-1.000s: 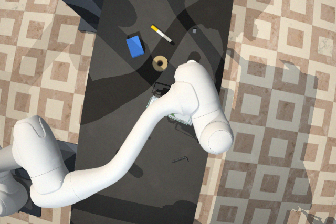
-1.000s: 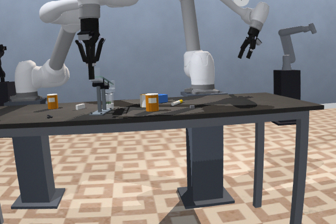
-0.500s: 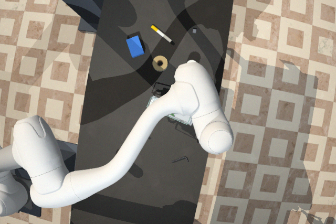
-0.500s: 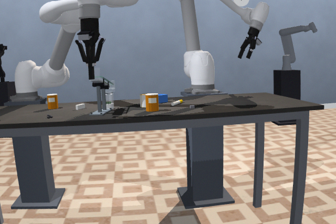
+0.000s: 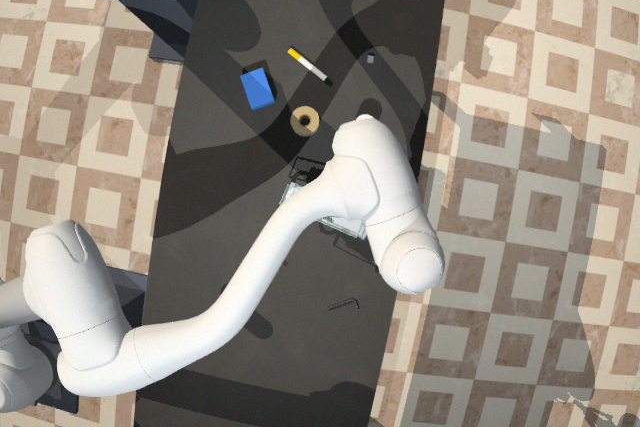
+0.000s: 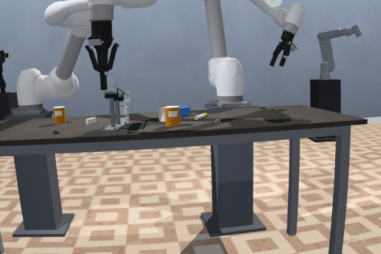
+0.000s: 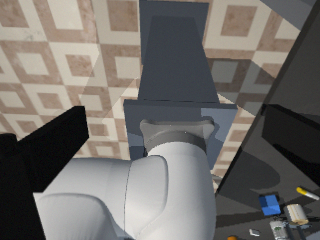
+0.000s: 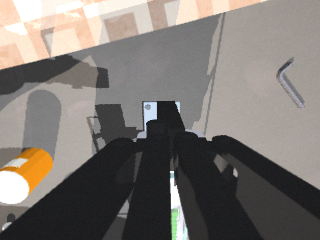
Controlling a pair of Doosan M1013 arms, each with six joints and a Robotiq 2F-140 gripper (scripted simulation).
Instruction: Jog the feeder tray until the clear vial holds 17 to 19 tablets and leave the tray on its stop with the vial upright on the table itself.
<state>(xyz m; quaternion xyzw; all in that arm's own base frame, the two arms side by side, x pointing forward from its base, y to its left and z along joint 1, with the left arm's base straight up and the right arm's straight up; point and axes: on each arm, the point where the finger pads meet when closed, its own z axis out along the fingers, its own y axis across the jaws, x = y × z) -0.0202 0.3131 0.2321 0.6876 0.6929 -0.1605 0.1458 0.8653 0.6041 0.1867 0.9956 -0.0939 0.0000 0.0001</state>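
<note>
Now: right hand 110 mm past the feeder tray, 10 mm to the right of it and 40 mm above it. The rest, counted from my right hand: clear vial (220 mm behind, 30 mm to the left, 150 mm below); hex key (20 mm behind, 200 mm to the right, 180 mm below); tape roll (250 mm behind, 220 mm to the left, 160 mm below).
</note>
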